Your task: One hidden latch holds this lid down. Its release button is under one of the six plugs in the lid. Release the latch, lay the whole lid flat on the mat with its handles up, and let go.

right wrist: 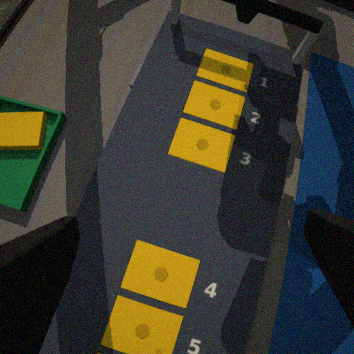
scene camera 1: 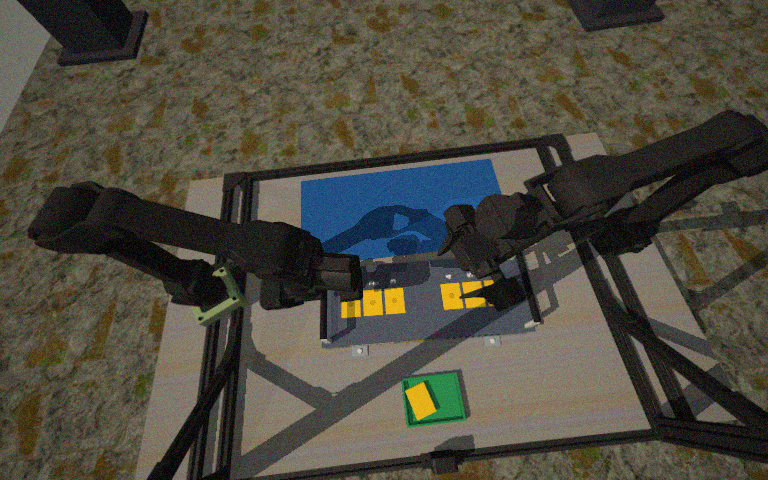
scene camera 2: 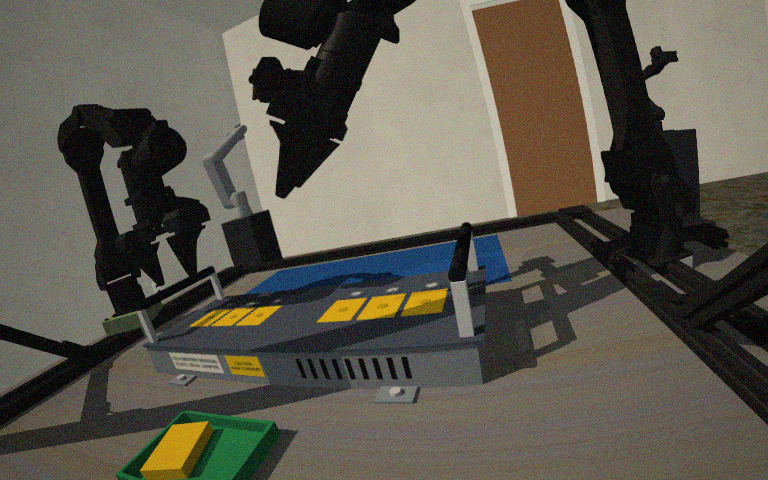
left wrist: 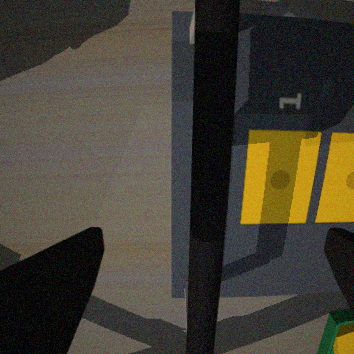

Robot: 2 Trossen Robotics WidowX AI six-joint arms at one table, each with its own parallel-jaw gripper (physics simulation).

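Places are measured from the left arm's base along level axes (x back, y right, z up), in millimetres.
Pixels of known places: left gripper, between the fingertips: (scene camera 1: 323, 299) (scene camera 2: 177, 282) (left wrist: 215, 239); right gripper, between the fingertips: (right wrist: 193, 225) (scene camera 1: 449, 276) (scene camera 2: 288, 191); left arm's base, origin of its link: (scene camera 1: 211, 294) (scene camera 2: 131, 309); right arm's base, origin of its link: (scene camera 1: 607, 245) (scene camera 2: 657, 254).
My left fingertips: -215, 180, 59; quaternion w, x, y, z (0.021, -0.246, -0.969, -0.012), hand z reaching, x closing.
For each thing: its middle in the pictures, then the offset to it from my left fingertips, as dx, dy, dz. "*": a spot on its surface instead. Level surfaces: height alone.
- grey lid, a spot on its surface: (right wrist: 145, 200) (scene camera 2: 289, 325) (scene camera 1: 428, 312) * -176, +137, -63
- including plug 1, middle of its body: (left wrist: 279, 179) (right wrist: 225, 68) -42, +22, -63
- plug 3, middle of its body: (right wrist: 202, 143) -129, +72, -63
- plug 4, middle of its body: (right wrist: 160, 273) -243, +136, -63
- right handle, a spot on its surface: (scene camera 2: 461, 254) (scene camera 1: 535, 304) * -352, +252, -2
- blue mat, height of its surface: dz -110
- green tray, middle of its body: (scene camera 2: 198, 455) (right wrist: 9, 150) (scene camera 1: 432, 399) -82, +281, -103
- loose yellow block, middle of its body: (scene camera 2: 178, 449) (right wrist: 18, 130) (scene camera 1: 420, 400) -60, +269, -101
The grey lid (scene camera 1: 421, 316) (scene camera 2: 294, 323) (right wrist: 145, 200) lies flat on its housing. Several yellow plugs sit in it, including plug 1 (left wrist: 280, 180) (right wrist: 225, 69), plug 3 (right wrist: 202, 144) and plug 4 (right wrist: 160, 274). Its left black handle (scene camera 1: 323, 319) (scene camera 2: 180, 286) (left wrist: 214, 125) and right handle (scene camera 1: 530, 291) (scene camera 2: 461, 254) stand upright. My left gripper (scene camera 2: 176, 280) (left wrist: 215, 239) is open above the left handle, whose bar runs between the fingers in the left wrist view; its fingertips are hidden in scene camera 1. My right gripper (scene camera 2: 282, 195) (right wrist: 193, 225) is open and empty, high above the lid.
The blue mat (scene camera 1: 339, 200) (scene camera 2: 328, 271) (right wrist: 325, 115) lies behind the lid. A green tray (scene camera 1: 453, 399) (scene camera 2: 240, 452) holding a loose yellow block (scene camera 1: 420, 400) (scene camera 2: 176, 450) stands in front. A pale green bracket (scene camera 1: 218, 312) is at the left frame rail.
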